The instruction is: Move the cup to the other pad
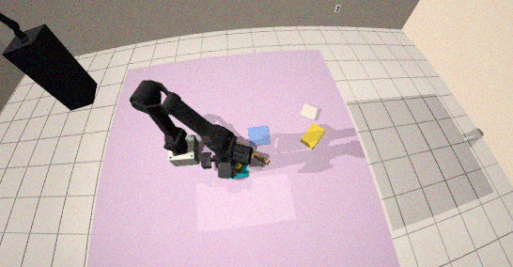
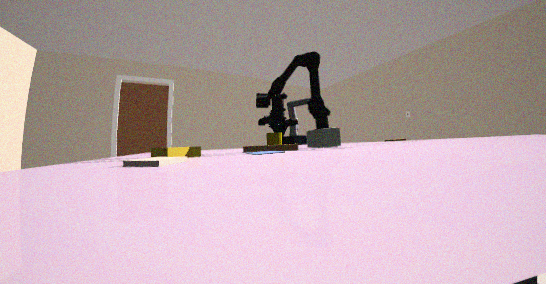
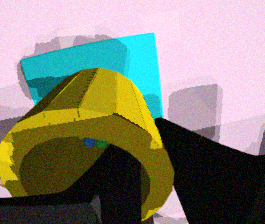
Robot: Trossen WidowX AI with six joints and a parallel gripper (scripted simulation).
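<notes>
Right now my gripper tip is 20 mm short of the yellow cup. Also, from my gripper tip: green marble 30 mm ahead, 10 mm to the left, 20 mm below; wooden stick 100 mm ahead, 50 mm to the left, 40 mm below; cyan pad 30 mm ahead, 50 mm below.
</notes>
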